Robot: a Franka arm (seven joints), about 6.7 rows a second.
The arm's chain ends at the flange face. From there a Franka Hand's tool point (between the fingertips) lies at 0.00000 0.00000 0.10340 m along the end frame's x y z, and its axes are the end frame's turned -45 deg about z.
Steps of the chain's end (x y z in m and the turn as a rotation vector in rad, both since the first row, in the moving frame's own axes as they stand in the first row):
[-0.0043 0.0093 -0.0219 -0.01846 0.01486 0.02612]
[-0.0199 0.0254 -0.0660 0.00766 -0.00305 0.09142]
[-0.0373 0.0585 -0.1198 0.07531 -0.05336 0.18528]
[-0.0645 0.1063 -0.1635 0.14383 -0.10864 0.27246]
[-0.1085 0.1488 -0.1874 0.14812 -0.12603 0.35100]
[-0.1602 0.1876 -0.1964 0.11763 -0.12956 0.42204]
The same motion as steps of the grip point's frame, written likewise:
[-0.0099 0.0060 -0.0219 -0.02356 -0.00255 0.02612]
[-0.0317 0.0031 -0.0660 0.00757 0.00326 0.09142]
[-0.0653 0.0058 -0.1202 0.09098 0.01552 0.18528]
[-0.1158 0.0118 -0.1652 0.17852 0.02488 0.27246]
[-0.1769 0.0093 -0.1893 0.19385 0.01562 0.35100]
[-0.2430 0.0017 -0.1980 0.17479 -0.00844 0.42204]

